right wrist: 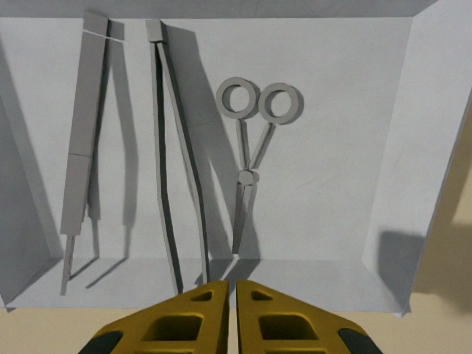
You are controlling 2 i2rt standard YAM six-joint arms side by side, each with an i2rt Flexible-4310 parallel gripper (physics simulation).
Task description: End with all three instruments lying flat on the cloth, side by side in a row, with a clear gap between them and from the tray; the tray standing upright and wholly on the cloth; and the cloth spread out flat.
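Observation:
The grey tray is upright in the right wrist view. Inside it, a long flat-handled instrument with a narrow tip is at the left, tweezers are beside it, and ring-handled scissors lie on the tray floor at the middle. The lower ends of the left instrument and the tweezers overlap the tray's near wall in this view, with shadows set off from them. My right gripper is shut with a thin gap and holds nothing, its tips over the near wall, below the scissors' tip. My left gripper does not show.
The tray's side walls rise at left and right, and its far wall crosses the top. A beige surface shows outside the tray at the right and bottom; I cannot tell whether it is the cloth or the table. Shadows fall on the right wall and the beige surface.

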